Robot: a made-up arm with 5 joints.
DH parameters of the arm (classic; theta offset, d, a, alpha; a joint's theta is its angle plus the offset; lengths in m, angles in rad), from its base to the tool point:
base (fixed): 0 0.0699 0 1.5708
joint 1: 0 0.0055 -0.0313 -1.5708
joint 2: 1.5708 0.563 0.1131 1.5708
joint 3: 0 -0.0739 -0.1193 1.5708
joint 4: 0 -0.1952 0 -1.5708
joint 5: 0 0.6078 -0.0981 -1.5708
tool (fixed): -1.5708 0.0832 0 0
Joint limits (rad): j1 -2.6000..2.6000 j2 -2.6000..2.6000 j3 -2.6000..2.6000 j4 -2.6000..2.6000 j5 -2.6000..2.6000
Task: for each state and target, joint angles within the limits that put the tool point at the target. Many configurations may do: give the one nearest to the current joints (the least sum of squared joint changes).
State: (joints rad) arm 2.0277 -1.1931 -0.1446 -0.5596 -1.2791
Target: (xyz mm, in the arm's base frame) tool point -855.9 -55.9 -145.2
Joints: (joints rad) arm 2.5979 -1.1317 -0.5811 -0.7516 -1.4341
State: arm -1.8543 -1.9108 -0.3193 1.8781 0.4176
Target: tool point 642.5 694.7 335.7
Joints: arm -1.3495 -2.1285 0.2160 2.2455 0.3574
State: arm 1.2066 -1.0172 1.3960 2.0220 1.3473
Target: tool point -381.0 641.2 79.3
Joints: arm 0.9591 -1.5278 1.1364 2.6000 1.1736
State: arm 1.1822 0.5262 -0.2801 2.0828 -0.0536
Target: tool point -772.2 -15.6 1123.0
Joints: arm 0.7147 0.7459 -0.8872 1.1702 -0.2515
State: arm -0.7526 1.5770 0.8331 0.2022 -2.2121
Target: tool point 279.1 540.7 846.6
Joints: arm -0.4025 1.7686 0.0835 0.2639 -1.7478
